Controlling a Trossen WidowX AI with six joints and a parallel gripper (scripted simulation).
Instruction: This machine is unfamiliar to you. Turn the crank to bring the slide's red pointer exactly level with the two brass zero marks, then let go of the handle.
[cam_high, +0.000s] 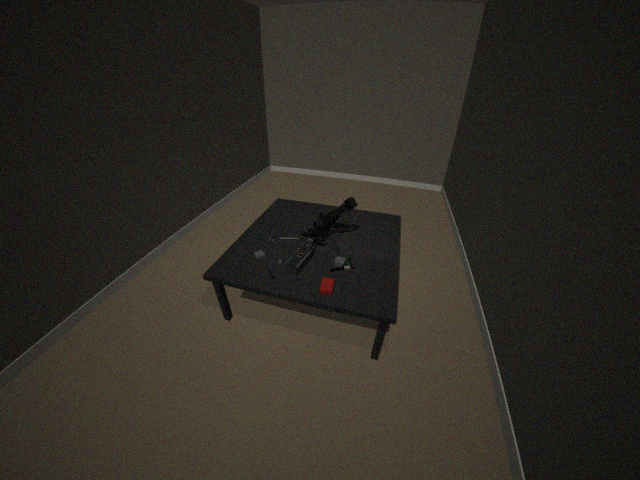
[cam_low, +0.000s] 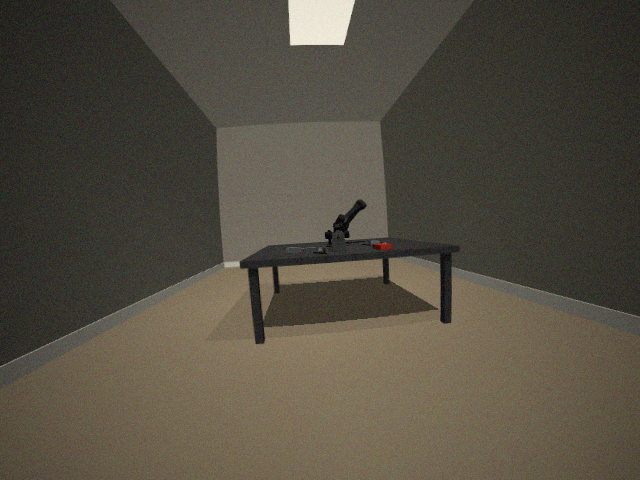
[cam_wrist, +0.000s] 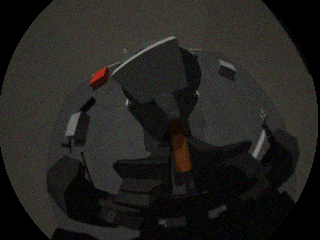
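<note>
The red pointer lies 14 cm ahead of my gripper tip, 5 cm above it and 3 cm to the right of it. The rest, counted from my gripper tip: crank handle: 3 cm above, 2 cm behind, 1 cm to the left.
</note>
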